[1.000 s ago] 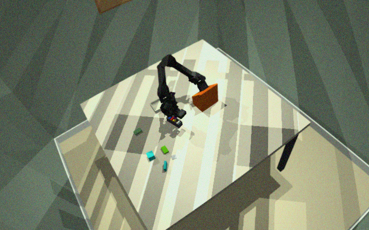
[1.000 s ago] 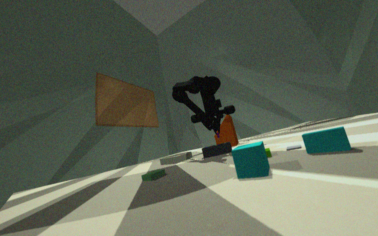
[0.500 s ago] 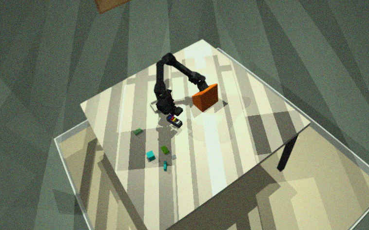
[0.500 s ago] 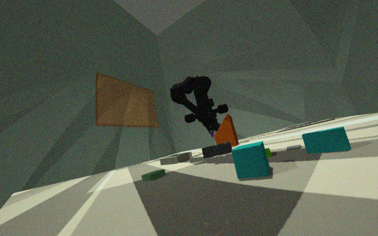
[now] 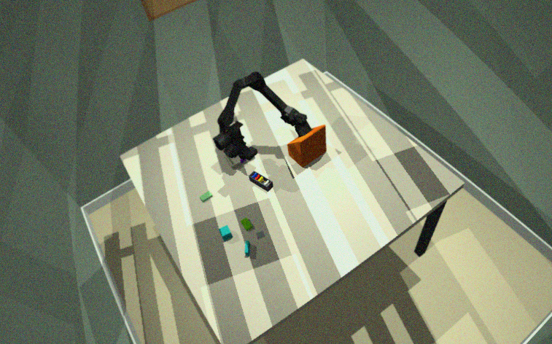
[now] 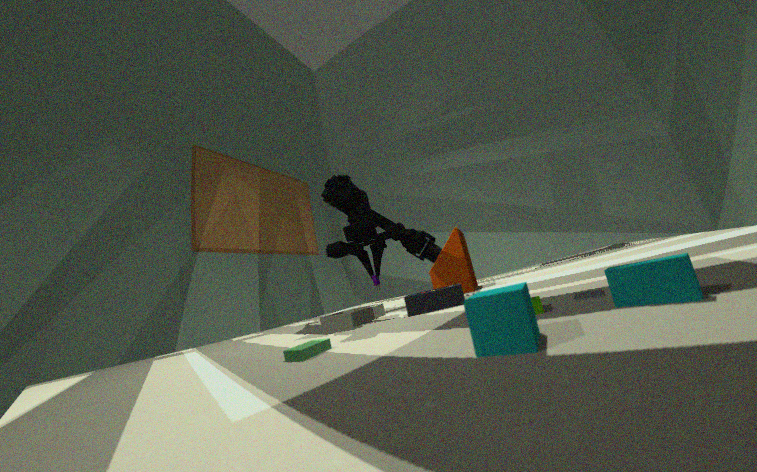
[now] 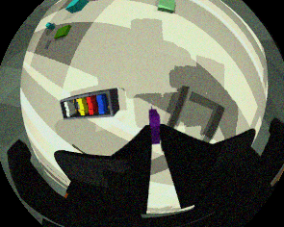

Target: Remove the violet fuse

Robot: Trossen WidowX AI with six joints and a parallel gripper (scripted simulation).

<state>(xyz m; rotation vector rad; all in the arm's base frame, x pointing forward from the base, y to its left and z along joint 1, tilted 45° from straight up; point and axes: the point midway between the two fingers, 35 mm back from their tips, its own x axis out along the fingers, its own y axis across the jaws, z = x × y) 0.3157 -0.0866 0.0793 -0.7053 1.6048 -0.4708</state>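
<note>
My gripper tip is 90 mm to the left of the grey tray, 90 mm above it and 30 mm past it. Round my gripper tip: red fuse (100 mm to the left, 70 mm below); violet fuse (10 mm below); blue fuse (80 mm to the left, 70 mm below).
</note>
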